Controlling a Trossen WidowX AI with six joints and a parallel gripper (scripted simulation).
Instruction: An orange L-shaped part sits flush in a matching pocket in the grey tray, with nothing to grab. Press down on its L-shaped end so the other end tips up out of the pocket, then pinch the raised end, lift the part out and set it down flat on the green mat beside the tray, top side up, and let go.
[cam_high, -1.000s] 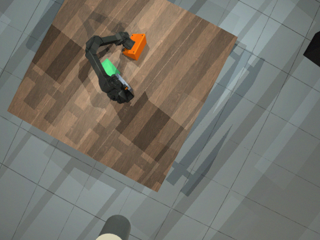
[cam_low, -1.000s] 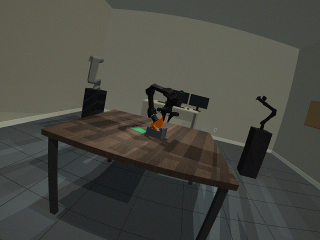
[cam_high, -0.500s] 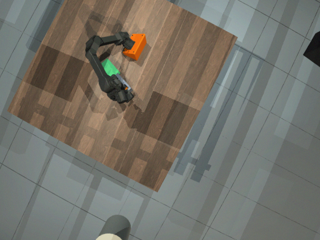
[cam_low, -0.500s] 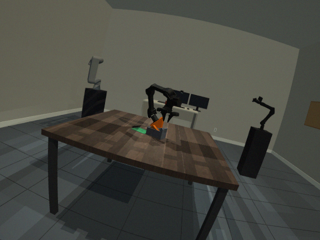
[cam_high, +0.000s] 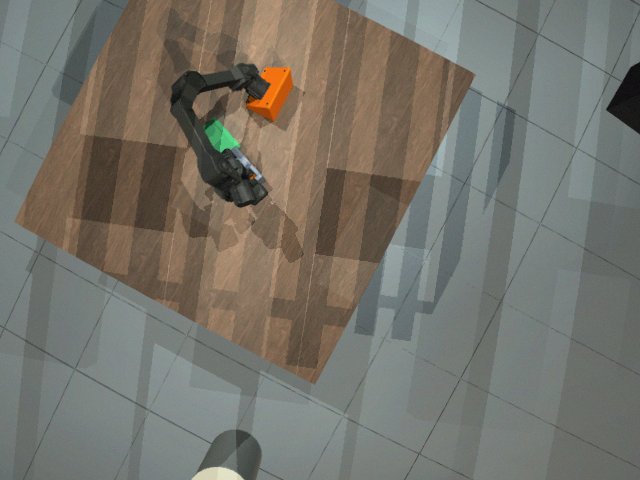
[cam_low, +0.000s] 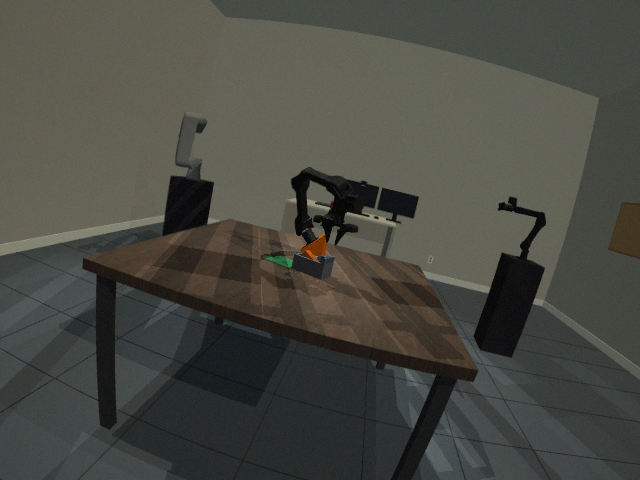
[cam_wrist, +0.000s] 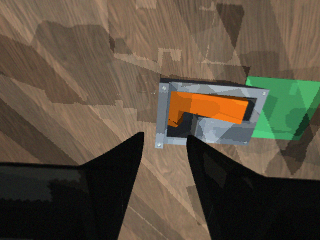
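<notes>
My gripper tip is 10 cm above the orange L-shaped part, 4 cm to the left of it and 2 cm past it. Round my gripper tip: green mat: 21 cm to the right, 16 cm below, 6 cm behind; then tray: 16 cm below, 6 cm to the right, 2 cm behind.
</notes>
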